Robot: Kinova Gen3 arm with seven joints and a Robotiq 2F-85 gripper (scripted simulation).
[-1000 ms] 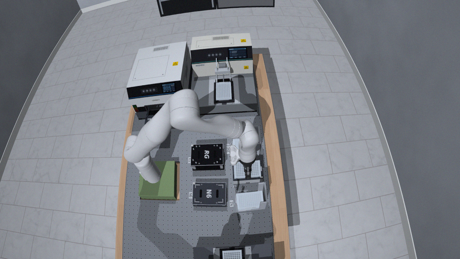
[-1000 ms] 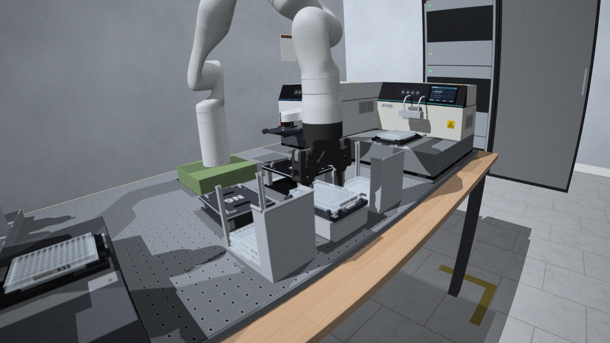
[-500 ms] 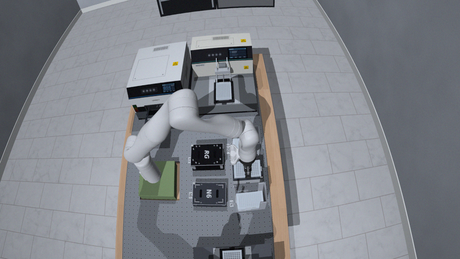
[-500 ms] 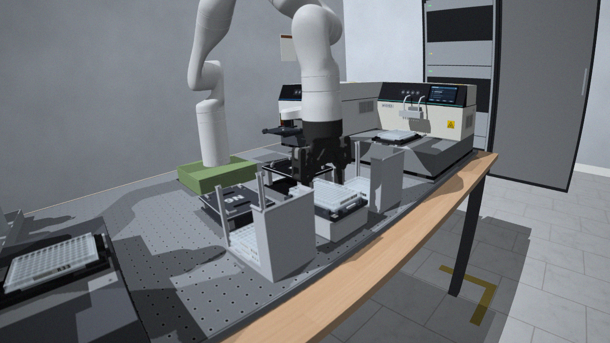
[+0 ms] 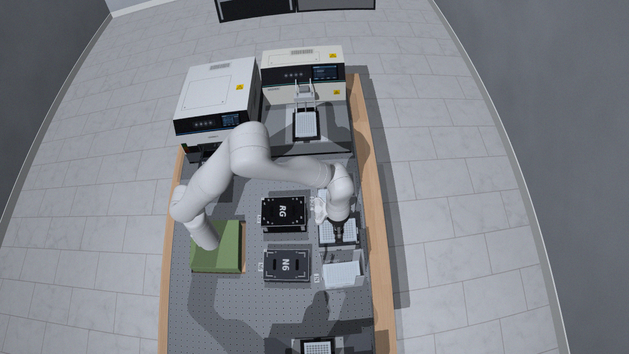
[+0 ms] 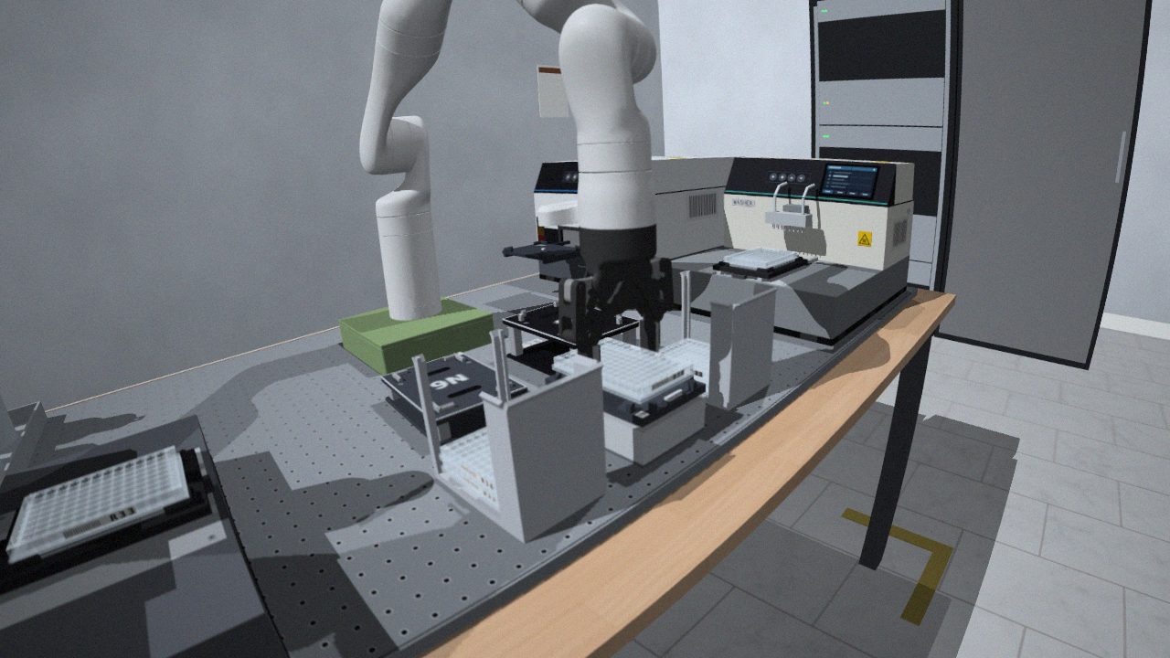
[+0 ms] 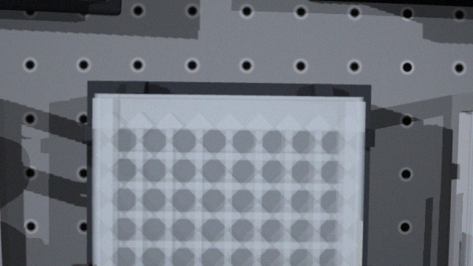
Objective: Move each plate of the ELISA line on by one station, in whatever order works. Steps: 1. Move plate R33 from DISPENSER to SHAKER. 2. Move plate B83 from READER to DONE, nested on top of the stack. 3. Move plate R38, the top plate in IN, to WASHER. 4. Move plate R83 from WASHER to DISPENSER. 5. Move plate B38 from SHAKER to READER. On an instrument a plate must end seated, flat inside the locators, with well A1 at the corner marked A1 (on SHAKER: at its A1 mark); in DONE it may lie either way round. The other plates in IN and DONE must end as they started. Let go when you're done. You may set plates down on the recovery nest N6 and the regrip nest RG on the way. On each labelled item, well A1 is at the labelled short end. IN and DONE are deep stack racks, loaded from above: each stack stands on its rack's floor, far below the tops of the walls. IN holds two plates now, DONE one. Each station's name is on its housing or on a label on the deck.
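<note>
Right now the plate B38 is 1 cm below my hand. From my hand the other things lie so: RG nest (19 cm behind, 9 cm to the left, 2 cm below); then plate R38 (15 cm to the right, 5 cm below, 1 cm ahead); then plate B83 (15 cm to the left, 5 cm below).
</note>
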